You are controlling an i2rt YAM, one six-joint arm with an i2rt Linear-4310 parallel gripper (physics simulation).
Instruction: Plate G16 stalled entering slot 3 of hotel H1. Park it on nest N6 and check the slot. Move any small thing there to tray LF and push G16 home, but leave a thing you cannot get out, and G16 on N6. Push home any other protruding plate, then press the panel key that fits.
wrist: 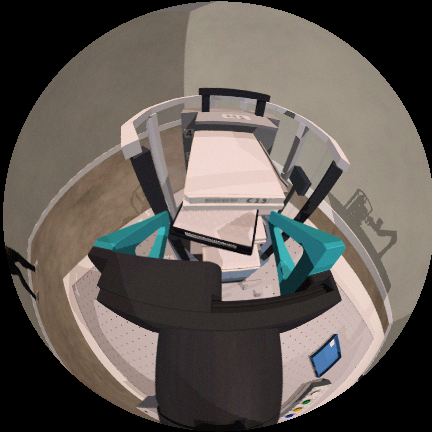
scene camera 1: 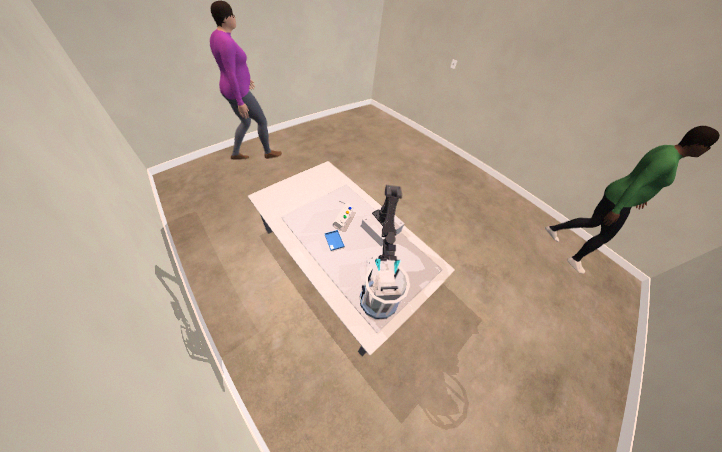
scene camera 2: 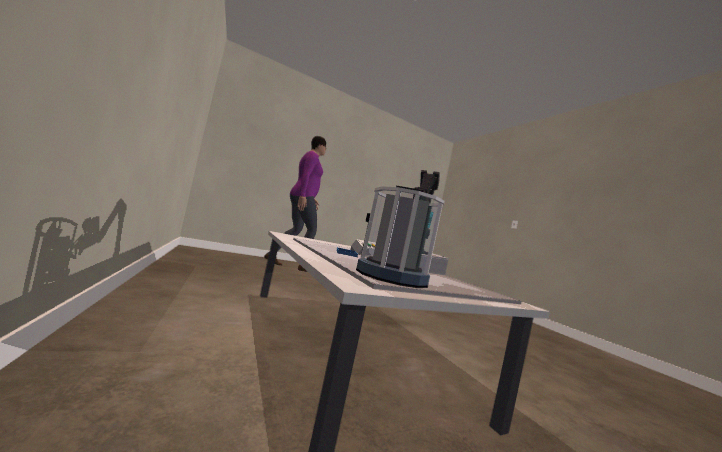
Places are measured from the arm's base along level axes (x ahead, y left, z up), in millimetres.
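Pixels of known places: gripper, between the fingertips: (wrist: 218,216) (scene camera 1: 387,273); arm's base, origin of its link: (scene camera 1: 382,220).
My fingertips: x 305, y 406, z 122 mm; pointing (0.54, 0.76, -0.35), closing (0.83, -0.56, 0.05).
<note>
For each thing: its top centre in the pictures, then the offset to it from my fingertips.
- dark-edged plate G16, centre of its top: (wrist: 225,188) dx +31, dy +33, dz -10 mm
- Blue tray LF, centre of its top: (wrist: 328,357) (scene camera 2: 347,250) (scene camera 1: 334,239) dx +78, dy -482, dz -197 mm
- key panel, centre of its top: (scene camera 2: 368,241) (scene camera 1: 343,211) dx -92, dy -631, dz -131 mm
Hotel H1 (scene camera 1: 379,313) (scene camera 2: 394,272) (wrist: 200,118) stands at one end of the table. In the wrist view, plate C15 (wrist: 230,167) lies near its top. Below it the dark-edged plate G16 (wrist: 215,226) sits skewed and sloped, its label unreadable. Pale lower plates (wrist: 232,257) show beneath, partly covered. My gripper (scene camera 1: 387,265) (wrist: 218,216) is open in front of the hotel, its teal fingers on either side of G16, holding nothing. Nest N6 shows partly as small pegs (wrist: 257,291) in front of the base. Blue tray LF (scene camera 1: 334,240) (wrist: 326,356) lies on the board. Slot 3's inside is hidden.
The key panel (scene camera 1: 344,217) (wrist: 306,401) has blue, yellow and green keys and lies beyond the tray. A grey box (scene camera 1: 372,228) (scene camera 2: 438,264) stands near the arm. Dark hotel posts (wrist: 150,182) (wrist: 320,192) flank the plates. Two people are in the room, away from the table.
</note>
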